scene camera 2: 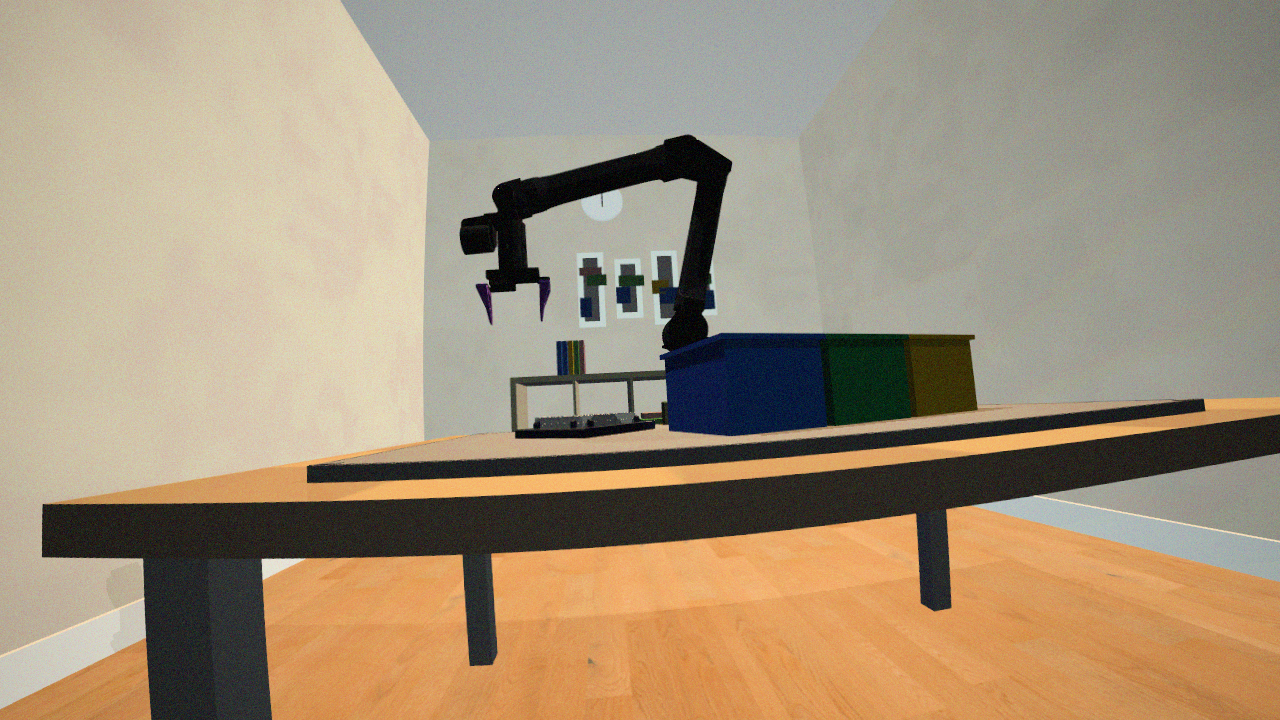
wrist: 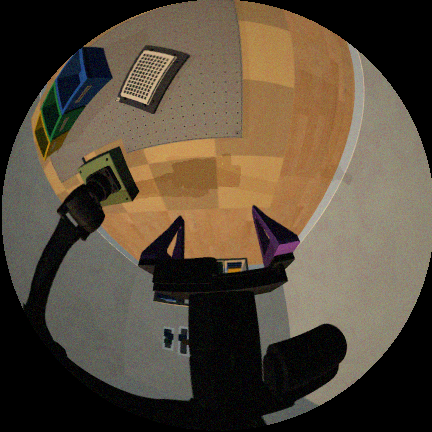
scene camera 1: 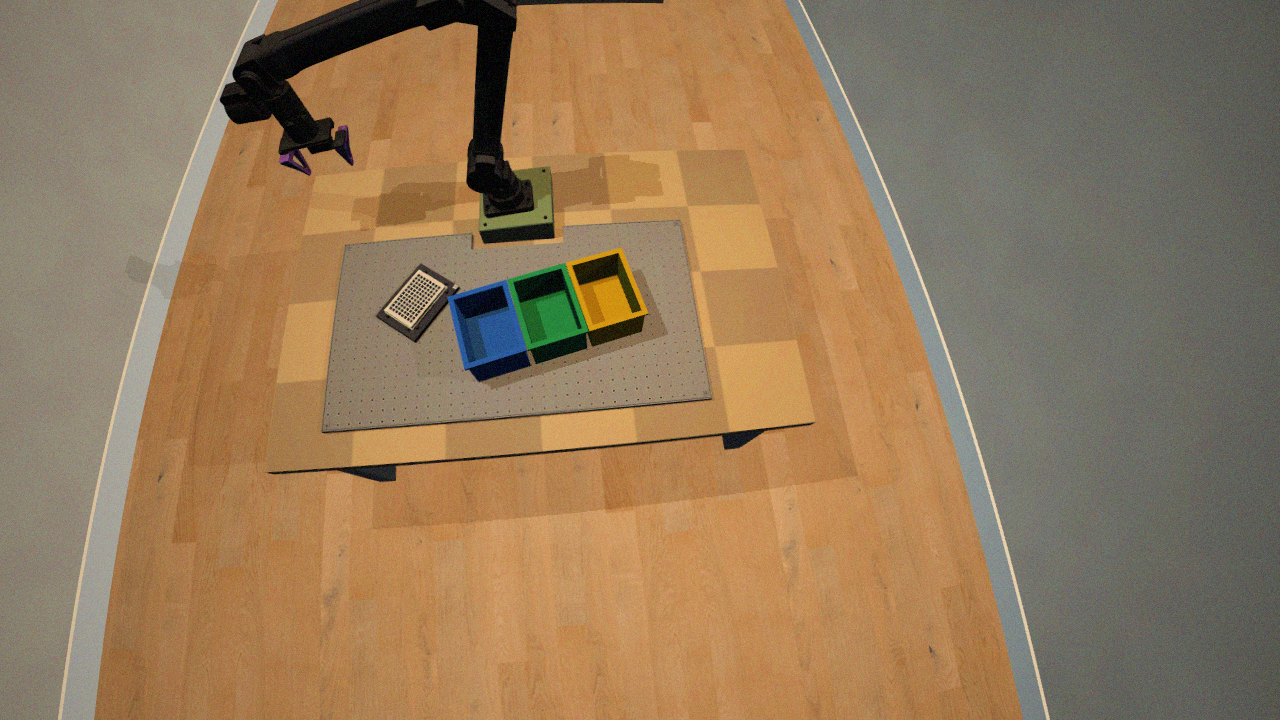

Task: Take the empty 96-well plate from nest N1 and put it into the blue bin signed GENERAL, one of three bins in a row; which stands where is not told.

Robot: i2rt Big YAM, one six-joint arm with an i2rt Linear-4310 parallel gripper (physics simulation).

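Frame: origin at the arm's base, x left, y ahead, z down, level; millimetres.
Seen in the pictures: gripper, fingertip midpoint: (scene camera 2: 516,322) (wrist: 216,213) (scene camera 1: 331,168); arm's base, link origin: (wrist: 103,181) (scene camera 1: 508,200).
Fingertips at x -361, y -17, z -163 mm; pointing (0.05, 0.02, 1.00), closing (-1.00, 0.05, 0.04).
Observation:
Offsets run from my fingertips to a thing's middle.
The pale 96-well plate {dx +127, dy +242, dz +191 mm} (scene camera 1: 417,300) (wrist: 148,76) sits in a dark nest {dx +127, dy +242, dz +199 mm} (scene camera 1: 415,335) (wrist: 165,90) on the grey board, left of the bins in scene camera 1's view. In scene camera 2's view the nest (scene camera 2: 586,431) shows edge-on. The blue bin (scene camera 1: 489,326) (scene camera 2: 744,385) (wrist: 90,80) is the bin of the row closest to the plate. Its label shows in the wrist view but is too small to read. My gripper (scene camera 1: 327,170) (scene camera 2: 516,321) (wrist: 216,213) is open and empty, high up and away from the plate, behind and to the left of it in scene camera 1's view.
The green bin (scene camera 1: 548,308) (scene camera 2: 866,380) (wrist: 57,112) stands against the blue bin, and the yellow bin (scene camera 1: 608,295) (scene camera 2: 941,376) (wrist: 47,140) stands beyond it. The arm's green base block (scene camera 1: 546,214) (wrist: 131,181) is behind the grey board (scene camera 1: 626,385) (scene camera 2: 429,463) (wrist: 215,115).

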